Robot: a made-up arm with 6 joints. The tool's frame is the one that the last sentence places. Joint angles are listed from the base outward.
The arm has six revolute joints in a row. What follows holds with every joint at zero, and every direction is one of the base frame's.
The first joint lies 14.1 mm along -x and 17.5 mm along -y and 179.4 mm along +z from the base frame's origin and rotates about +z.
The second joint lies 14.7 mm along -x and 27.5 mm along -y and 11 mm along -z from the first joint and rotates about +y.
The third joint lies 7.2 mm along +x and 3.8 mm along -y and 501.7 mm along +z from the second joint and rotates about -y.
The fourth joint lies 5 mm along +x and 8.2 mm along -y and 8.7 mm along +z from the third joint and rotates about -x.
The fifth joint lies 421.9 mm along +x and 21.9 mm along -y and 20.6 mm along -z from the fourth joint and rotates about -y.
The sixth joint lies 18.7 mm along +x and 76.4 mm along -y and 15 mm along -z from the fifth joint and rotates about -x.
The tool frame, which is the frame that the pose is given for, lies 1.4 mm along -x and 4.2 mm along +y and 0.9 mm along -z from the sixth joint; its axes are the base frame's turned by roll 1.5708, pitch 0 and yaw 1.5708 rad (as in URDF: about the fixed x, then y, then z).
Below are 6 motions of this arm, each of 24 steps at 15 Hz.
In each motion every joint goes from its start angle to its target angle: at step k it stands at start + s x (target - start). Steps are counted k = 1, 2, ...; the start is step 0. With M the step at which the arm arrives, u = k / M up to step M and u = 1 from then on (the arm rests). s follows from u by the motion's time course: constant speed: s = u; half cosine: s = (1 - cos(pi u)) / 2; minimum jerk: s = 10 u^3 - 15 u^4 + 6 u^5.
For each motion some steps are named. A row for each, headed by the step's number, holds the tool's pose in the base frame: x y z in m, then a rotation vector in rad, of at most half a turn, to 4 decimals.
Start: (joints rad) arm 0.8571 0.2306 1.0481 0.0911 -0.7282 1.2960
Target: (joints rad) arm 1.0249 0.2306 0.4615 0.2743 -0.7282 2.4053
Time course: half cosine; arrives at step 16
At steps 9, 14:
9: 0.3919 0.3032 0.8331 -1.1695 1.3987 0.1750
14: 0.3880 0.3497 0.7549 -1.6477 1.1755 -0.1636

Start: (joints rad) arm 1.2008 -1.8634 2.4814 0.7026 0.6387 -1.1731
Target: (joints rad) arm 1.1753 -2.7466 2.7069 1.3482 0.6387 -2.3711
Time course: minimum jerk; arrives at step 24
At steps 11, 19, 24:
11: -0.0198 -0.3278 -0.5727 -1.2621 -2.1622 -0.4769
19: 0.1084 0.0575 -0.5682 -1.2144 -1.8675 -0.7346
24: 0.1234 0.1023 -0.5528 -1.2051 -1.8356 -0.7609

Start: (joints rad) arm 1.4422 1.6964 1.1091 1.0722 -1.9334 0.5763
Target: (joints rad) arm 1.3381 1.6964 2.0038 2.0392 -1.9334 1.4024
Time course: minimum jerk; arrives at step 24
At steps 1, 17, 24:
1: 0.2072 0.8227 -0.0603 -0.5870 1.9063 -1.4156
17: 0.2071 0.8145 0.2765 -0.2612 1.4536 -1.3630
24: 0.1991 0.7877 0.3252 -0.1319 1.4053 -1.4187

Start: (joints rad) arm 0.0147 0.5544 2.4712 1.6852 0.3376 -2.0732
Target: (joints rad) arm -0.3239 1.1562 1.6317 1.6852 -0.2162 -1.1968
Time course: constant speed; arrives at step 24
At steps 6, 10, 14, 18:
6: 0.1939 -0.0880 0.9934 -0.1049 0.2010 1.6649
10: 0.3340 -0.1197 0.9693 0.1460 0.2785 1.4699
14: 0.4663 -0.1667 0.9153 0.3759 0.3749 1.2408
18: 0.5831 -0.2261 0.8326 0.5829 0.4902 0.9847

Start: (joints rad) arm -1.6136 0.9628 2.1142 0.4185 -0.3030 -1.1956
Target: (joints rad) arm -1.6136 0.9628 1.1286 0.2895 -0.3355 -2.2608
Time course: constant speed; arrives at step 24
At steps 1, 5, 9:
1: -0.1812 -0.5953 0.8494 0.6331 -0.4309 0.7180
5: -0.1845 -0.6596 0.8130 0.7501 -0.5836 0.8737
9: -0.1877 -0.7170 0.7663 0.8472 -0.7664 1.0127

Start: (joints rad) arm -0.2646 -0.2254 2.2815 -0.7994 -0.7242 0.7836
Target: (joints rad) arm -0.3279 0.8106 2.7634 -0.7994 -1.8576 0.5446
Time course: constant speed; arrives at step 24
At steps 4, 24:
4: -0.3121 -0.0099 1.0194 -0.5081 0.3922 1.0438
24: 0.2233 -0.1858 0.9150 0.2690 1.6401 0.9167

